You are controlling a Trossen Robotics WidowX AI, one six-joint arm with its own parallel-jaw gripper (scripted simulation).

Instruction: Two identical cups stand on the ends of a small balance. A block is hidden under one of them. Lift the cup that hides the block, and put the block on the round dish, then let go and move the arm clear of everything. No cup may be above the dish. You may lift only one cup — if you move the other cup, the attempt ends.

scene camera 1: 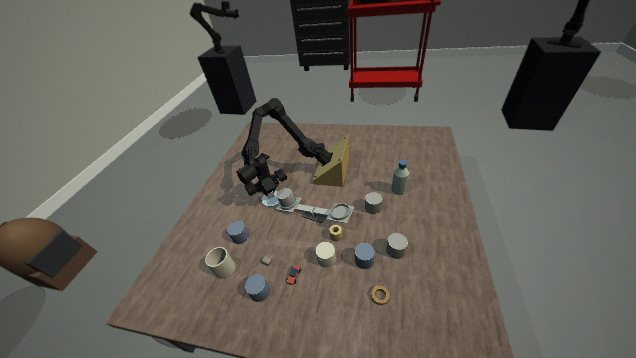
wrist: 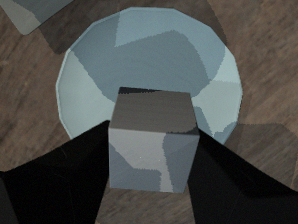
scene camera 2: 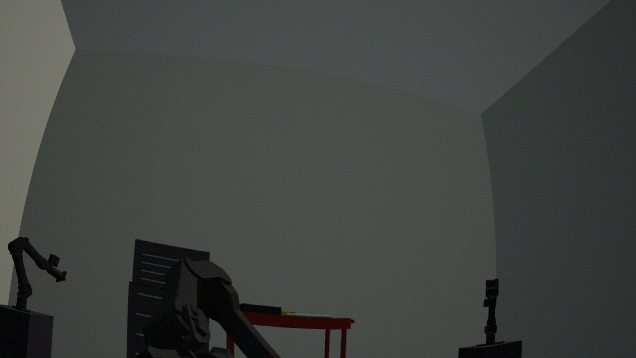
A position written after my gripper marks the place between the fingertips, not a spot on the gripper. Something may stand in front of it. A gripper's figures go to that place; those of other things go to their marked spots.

Labels:
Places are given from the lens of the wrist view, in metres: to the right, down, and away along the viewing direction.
my gripper [wrist: 151, 133]: 0.00, 0.01, 0.10
grey block [wrist: 153, 135]: 0.00, 0.01, 0.08
pale blue round dish [wrist: 179, 53]: 0.01, -0.03, 0.12
The marked spots on the grey block and the pale blue round dish are 0.05 m apart.

